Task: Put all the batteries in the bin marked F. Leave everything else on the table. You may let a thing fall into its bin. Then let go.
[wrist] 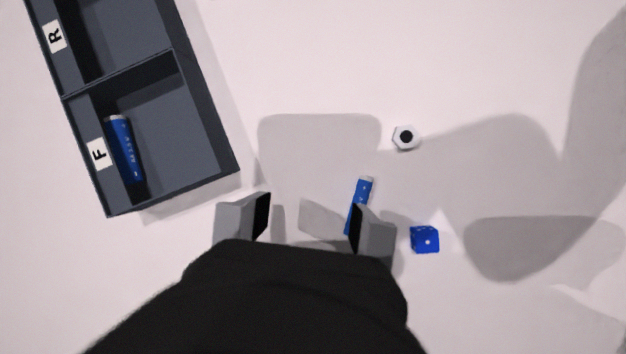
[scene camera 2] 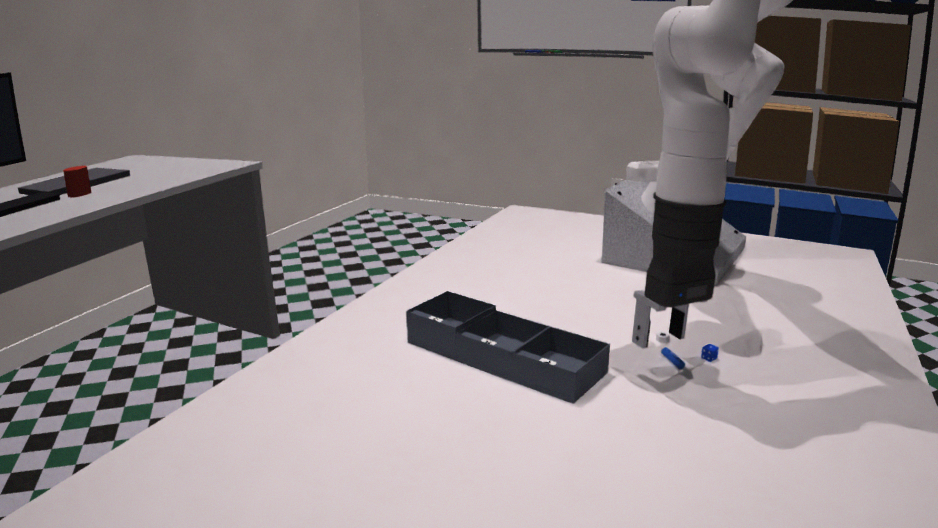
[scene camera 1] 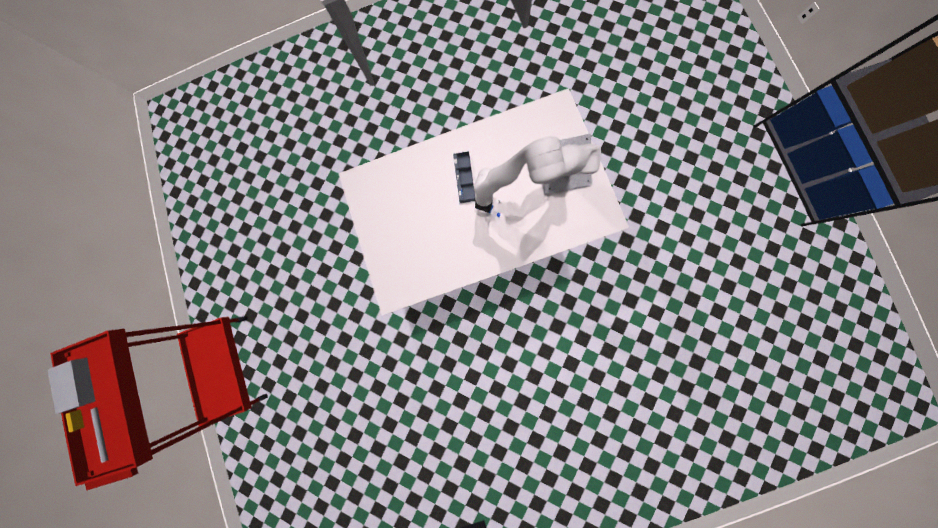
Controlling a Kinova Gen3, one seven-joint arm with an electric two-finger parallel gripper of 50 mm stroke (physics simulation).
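Places are measured from the arm's base along level axes (x right, y up, z back), in metres.
Pixels of known places: gripper, fingertip midpoint: (wrist: 309, 215) (scene camera 2: 658, 340).
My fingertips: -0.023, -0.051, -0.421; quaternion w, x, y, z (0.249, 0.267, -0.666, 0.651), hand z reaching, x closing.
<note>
Behind a point stands the place of what it marks, as x, y, z.
A blue battery (wrist: 125, 150) {0.094, -0.071, -0.495} lies inside the bin marked F (wrist: 172, 137) {0.083, -0.084, -0.467} (scene camera 2: 564, 348) {0.092, -0.075, -0.427}, along its labelled wall. Another blue battery (wrist: 362, 190) {-0.035, -0.081, -0.386} (scene camera 2: 672, 358) {-0.042, -0.083, -0.403} lies on the table beside the bins. My gripper (wrist: 309, 215) {-0.023, -0.051, -0.421} (scene camera 2: 659, 334) {-0.023, -0.051, -0.421} is open and empty, above the table between bin F and the blue die. In the wrist view its right finger covers part of the loose battery, which lies below it.
A blue die (wrist: 424, 239) {-0.087, -0.075, -0.375} (scene camera 2: 709, 352) {-0.088, -0.078, -0.384} and a grey hex nut (wrist: 406, 137) {-0.026, -0.082, -0.340} (scene camera 2: 662, 337) {-0.026, -0.083, -0.346} lie close to the loose battery. The bin marked R (wrist: 120, 30) {0.169, -0.084, -0.446} (scene camera 2: 508, 331) {0.172, -0.076, -0.400} adjoins bin F, with a third bin (scene camera 2: 452, 308) {0.263, -0.068, -0.369} beyond it. The arm's base (scene camera 2: 623, 229) {0.064, -0.023, -0.070} stands behind.
</note>
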